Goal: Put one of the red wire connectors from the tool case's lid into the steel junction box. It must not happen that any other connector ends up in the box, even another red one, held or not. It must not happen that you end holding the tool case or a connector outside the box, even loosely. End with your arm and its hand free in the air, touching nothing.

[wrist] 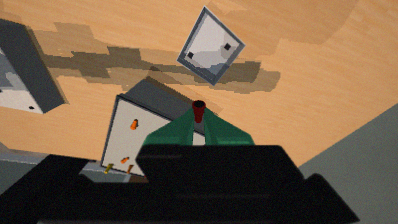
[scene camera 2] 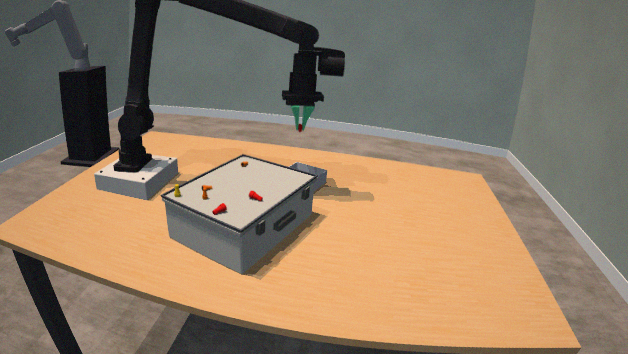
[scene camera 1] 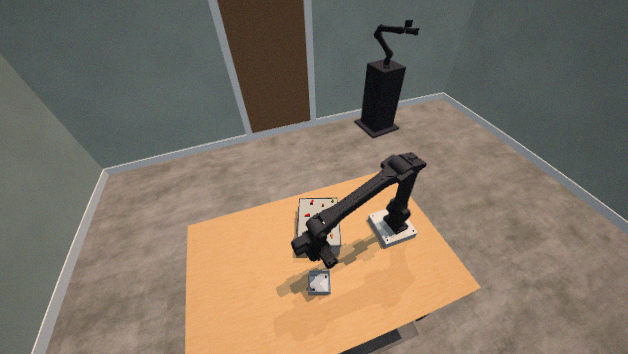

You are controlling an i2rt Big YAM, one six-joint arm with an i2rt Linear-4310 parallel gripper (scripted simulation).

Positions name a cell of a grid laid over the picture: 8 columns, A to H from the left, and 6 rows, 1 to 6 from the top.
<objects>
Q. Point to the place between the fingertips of my gripper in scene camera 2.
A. D3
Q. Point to a tool case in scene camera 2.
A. D4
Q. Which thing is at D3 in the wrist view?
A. A tool case.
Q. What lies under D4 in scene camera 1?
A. A tool case.
</objects>
